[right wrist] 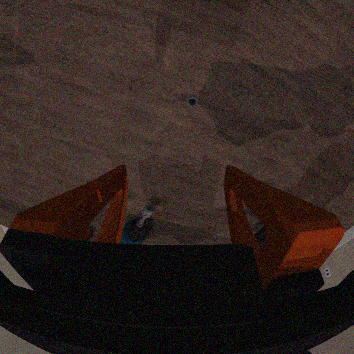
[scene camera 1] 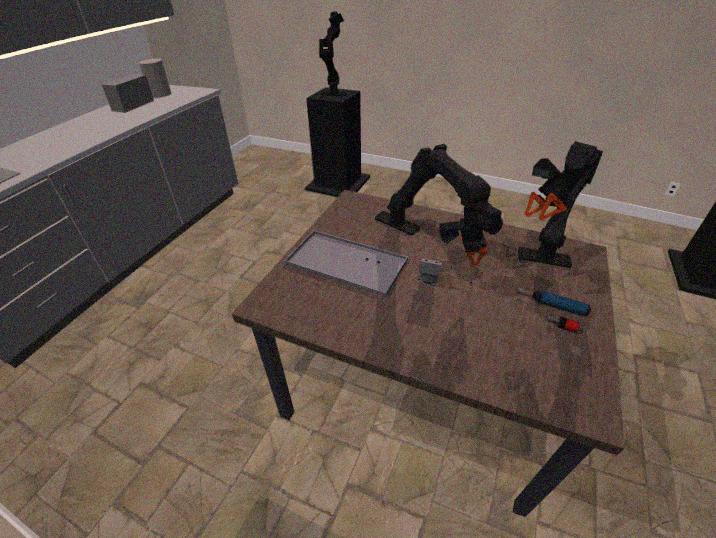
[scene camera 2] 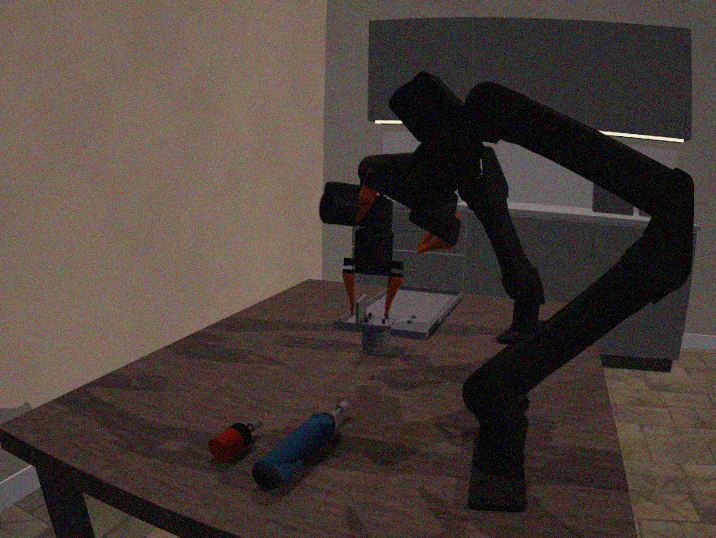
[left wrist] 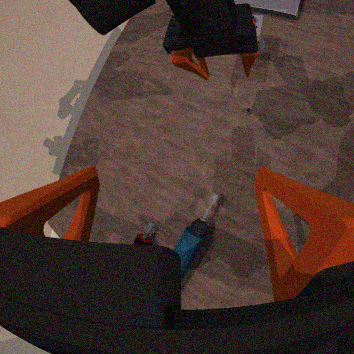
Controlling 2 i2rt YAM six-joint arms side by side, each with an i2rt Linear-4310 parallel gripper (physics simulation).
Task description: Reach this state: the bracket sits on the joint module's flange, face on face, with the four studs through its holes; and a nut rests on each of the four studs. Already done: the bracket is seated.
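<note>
The grey bracket sits on the joint module. Dark stud tips show in scene camera 2; I cannot tell which carry nuts. A small loose nut lies on the table to the right of the module in scene camera 1. Two small dark nuts lie in the tray. My right gripper is part-way open and empty above the table; the loose nut is beyond its fingertips in its wrist view. My left gripper is wide open and empty, high up.
The grey tray lies left of the module in scene camera 1. A blue-handled tool and a short red-handled tool lie at the right of the table there.
</note>
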